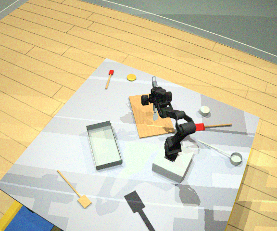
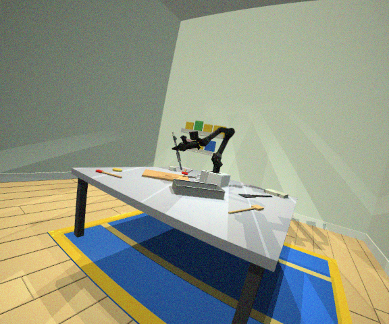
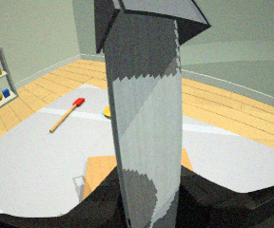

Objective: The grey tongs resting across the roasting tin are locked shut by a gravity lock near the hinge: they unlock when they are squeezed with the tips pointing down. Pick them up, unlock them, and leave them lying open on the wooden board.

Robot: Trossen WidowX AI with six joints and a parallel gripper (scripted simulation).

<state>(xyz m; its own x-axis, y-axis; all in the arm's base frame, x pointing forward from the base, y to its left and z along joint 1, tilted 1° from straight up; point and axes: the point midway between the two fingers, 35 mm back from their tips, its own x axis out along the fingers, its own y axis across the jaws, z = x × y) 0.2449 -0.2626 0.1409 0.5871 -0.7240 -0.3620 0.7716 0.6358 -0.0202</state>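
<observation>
Now: the wooden board 22 cm below my gripper tip. From my gripper tip the other things lie so: roasting tin: 15 cm ahead, 37 cm to the left, 20 cm below; then dark spatula: 25 cm behind, 65 cm to the left, 23 cm below.
</observation>
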